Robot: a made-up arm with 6 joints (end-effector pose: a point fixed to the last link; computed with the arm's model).
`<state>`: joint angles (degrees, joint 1 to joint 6).
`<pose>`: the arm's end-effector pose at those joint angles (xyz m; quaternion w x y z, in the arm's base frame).
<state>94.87 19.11 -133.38 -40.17 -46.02 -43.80</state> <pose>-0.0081 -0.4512 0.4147 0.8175 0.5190 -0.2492 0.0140</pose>
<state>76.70 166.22 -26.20 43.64 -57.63 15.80</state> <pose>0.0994 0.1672 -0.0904 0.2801 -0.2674 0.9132 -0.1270</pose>
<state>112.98 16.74 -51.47 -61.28 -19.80 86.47</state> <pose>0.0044 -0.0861 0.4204 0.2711 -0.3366 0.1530 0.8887</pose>
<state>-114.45 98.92 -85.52 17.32 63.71 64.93</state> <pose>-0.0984 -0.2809 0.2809 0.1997 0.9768 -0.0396 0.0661</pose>
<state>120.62 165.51 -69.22 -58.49 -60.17 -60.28</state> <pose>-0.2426 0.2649 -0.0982 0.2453 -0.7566 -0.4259 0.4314</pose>
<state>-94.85 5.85 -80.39 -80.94 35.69 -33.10</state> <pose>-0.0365 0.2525 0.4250 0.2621 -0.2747 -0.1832 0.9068</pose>
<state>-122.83 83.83 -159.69 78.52 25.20 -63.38</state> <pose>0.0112 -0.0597 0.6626 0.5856 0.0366 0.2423 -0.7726</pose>
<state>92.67 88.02 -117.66 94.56 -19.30 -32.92</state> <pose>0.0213 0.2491 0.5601 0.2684 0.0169 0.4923 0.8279</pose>
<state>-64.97 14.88 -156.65 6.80 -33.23 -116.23</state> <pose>-0.2314 0.4804 0.2978 0.0507 0.2944 -0.6416 -0.7065</pose>
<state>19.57 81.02 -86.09 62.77 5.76 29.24</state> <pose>0.2479 0.0977 0.4548 0.3983 0.3619 0.5520 0.6369</pose>
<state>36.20 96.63 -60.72 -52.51 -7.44 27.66</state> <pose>0.2563 0.2002 0.2630 0.5194 -0.4529 0.7182 0.0966</pose>
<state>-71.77 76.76 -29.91 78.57 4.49 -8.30</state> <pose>0.0665 -0.1770 0.2183 0.4009 0.8606 0.3126 0.0298</pose>
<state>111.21 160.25 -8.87 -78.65 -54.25 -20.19</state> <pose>-0.1142 0.0745 0.0012 0.3818 0.8533 0.0104 -0.3549</pose>
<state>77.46 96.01 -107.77 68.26 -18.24 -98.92</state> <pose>0.0990 0.3117 0.4919 0.7943 -0.3694 0.4137 0.2480</pose>
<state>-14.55 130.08 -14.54 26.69 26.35 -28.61</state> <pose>0.1056 -0.0068 0.0539 0.3557 -0.1195 -0.9142 -0.1533</pose>
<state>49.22 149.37 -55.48 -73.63 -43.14 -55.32</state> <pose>0.1556 0.2807 -0.0385 0.3125 -0.9289 0.0114 0.1986</pose>
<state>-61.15 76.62 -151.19 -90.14 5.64 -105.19</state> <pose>-0.0058 -0.0100 0.6709 0.6192 0.0645 -0.0804 0.7785</pose>
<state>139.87 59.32 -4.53 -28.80 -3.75 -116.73</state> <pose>-0.0637 0.0496 0.1724 0.3707 -0.5585 -0.7421 -0.0035</pose>
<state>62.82 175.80 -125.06 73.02 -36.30 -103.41</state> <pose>0.2797 0.4210 -0.0843 0.5017 -0.5376 0.6628 -0.1415</pose>
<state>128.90 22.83 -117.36 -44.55 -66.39 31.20</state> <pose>0.1839 -0.3302 0.4522 0.4544 0.3098 -0.5104 0.6611</pose>
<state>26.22 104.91 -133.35 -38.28 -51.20 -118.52</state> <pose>0.2250 0.1645 0.5697 0.5144 -0.1223 -0.2390 -0.8144</pose>
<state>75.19 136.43 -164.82 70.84 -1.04 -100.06</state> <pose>0.1206 0.4499 0.4389 0.8134 -0.3680 0.2949 0.3406</pose>
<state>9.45 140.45 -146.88 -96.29 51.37 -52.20</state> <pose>0.4914 0.0030 0.3260 0.0010 0.4602 -0.4294 0.7770</pose>
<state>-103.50 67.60 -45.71 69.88 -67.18 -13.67</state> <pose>-0.1185 -0.1232 0.3676 0.4271 0.6016 -0.2067 -0.6426</pose>
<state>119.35 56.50 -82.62 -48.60 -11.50 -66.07</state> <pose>-0.0587 0.0740 0.5338 0.8968 -0.3546 -0.2542 0.0736</pose>
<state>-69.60 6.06 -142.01 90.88 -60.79 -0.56</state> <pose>-0.2474 0.4152 0.3013 0.7302 -0.2788 -0.5132 0.3547</pose>
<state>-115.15 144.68 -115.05 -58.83 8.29 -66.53</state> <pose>-0.2324 -0.4658 0.1267 0.3005 0.0432 -0.8592 0.4118</pose>
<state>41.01 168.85 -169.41 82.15 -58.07 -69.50</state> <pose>0.4519 0.2816 0.1647 0.7634 0.2133 0.6093 0.0240</pose>
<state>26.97 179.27 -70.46 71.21 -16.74 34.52</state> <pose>0.2388 0.0910 -0.2122 0.0963 0.6139 0.7740 -0.1212</pose>
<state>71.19 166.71 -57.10 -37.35 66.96 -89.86</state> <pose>0.1127 0.1578 -0.0707 0.6336 0.7548 0.1654 0.0390</pose>
